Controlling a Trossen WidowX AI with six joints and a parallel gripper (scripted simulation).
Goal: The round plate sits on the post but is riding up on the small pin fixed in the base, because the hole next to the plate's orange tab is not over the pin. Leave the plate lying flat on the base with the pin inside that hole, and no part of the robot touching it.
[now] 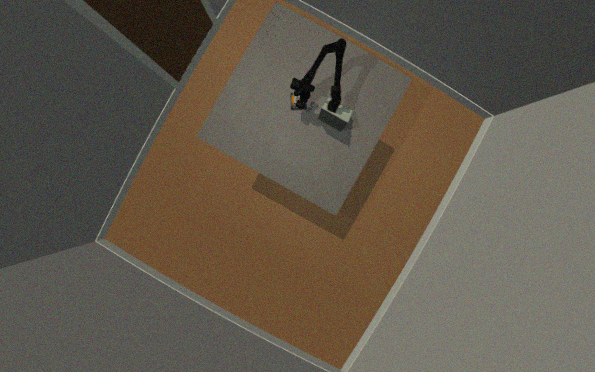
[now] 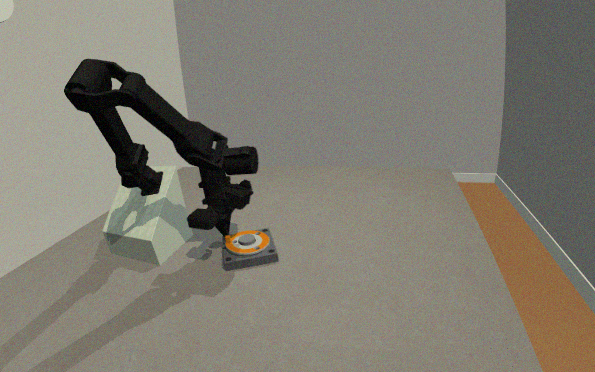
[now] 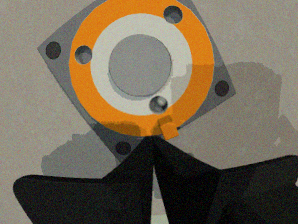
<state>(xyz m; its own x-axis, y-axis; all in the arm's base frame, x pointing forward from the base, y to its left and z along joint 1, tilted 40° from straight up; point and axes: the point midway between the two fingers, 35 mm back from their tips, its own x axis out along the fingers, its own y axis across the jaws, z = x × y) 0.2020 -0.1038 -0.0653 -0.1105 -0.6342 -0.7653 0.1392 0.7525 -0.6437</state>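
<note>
My gripper tip is 5 cm short of the grey base and 2 cm above it.
</note>
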